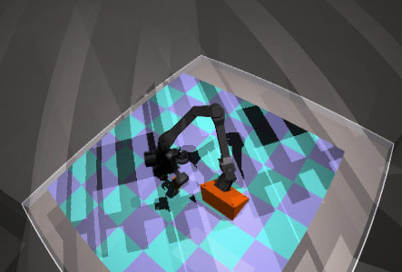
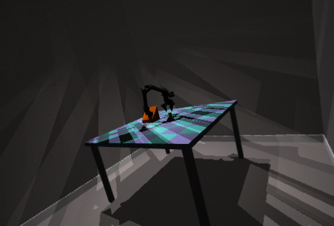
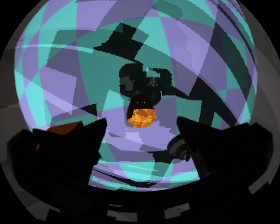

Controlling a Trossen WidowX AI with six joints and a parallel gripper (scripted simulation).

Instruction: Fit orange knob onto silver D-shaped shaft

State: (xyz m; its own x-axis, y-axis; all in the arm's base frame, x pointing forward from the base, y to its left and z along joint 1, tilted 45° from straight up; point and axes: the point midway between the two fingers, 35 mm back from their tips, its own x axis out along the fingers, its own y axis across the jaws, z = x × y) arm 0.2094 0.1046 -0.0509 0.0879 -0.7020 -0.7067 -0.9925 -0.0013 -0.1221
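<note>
The orange knob is 3 cm below my gripper tip. From my gripper tip the other things lie so: dark round pedestal 11 cm ahead, 14 cm to the right, 5 cm below.
</note>
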